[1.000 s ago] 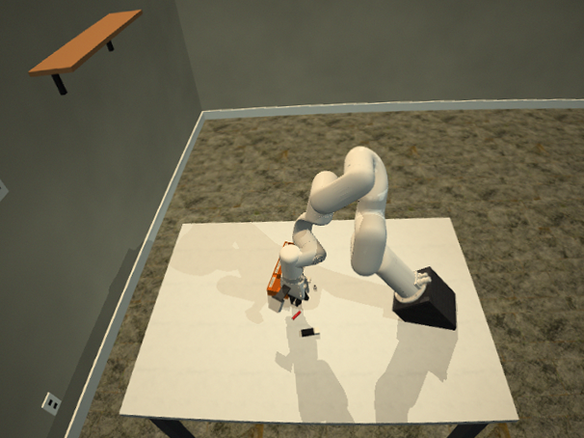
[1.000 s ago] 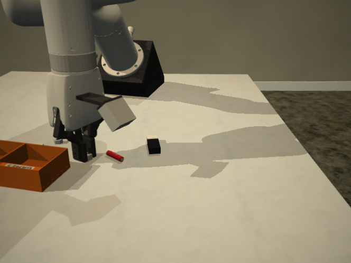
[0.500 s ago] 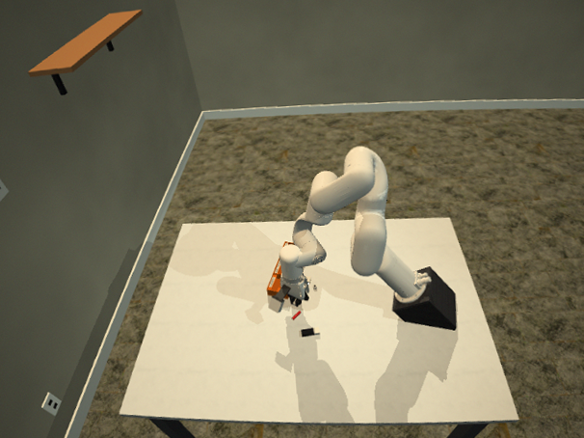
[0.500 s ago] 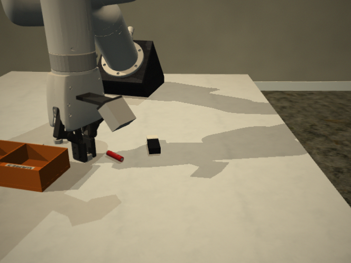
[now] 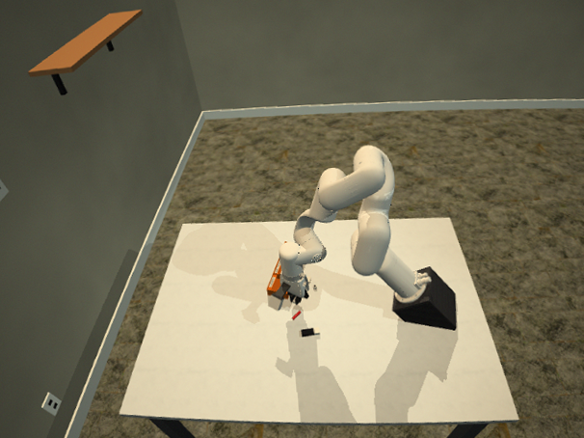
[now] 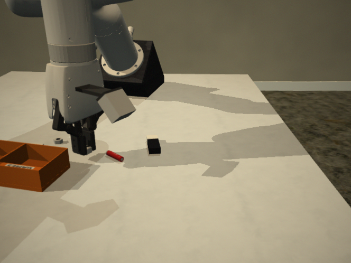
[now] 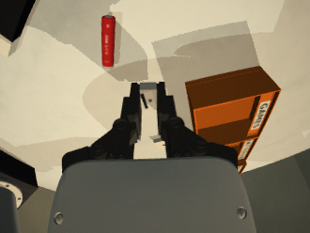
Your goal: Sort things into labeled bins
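My gripper is now 5 cm to the right of the red battery, 3 cm above it and 1 cm past it. Round my hand: white domino (12 cm to the right, 3 cm below); grey ribbed block (1 cm below); grey nut (9 cm to the right, 6 cm behind, 3 cm below).
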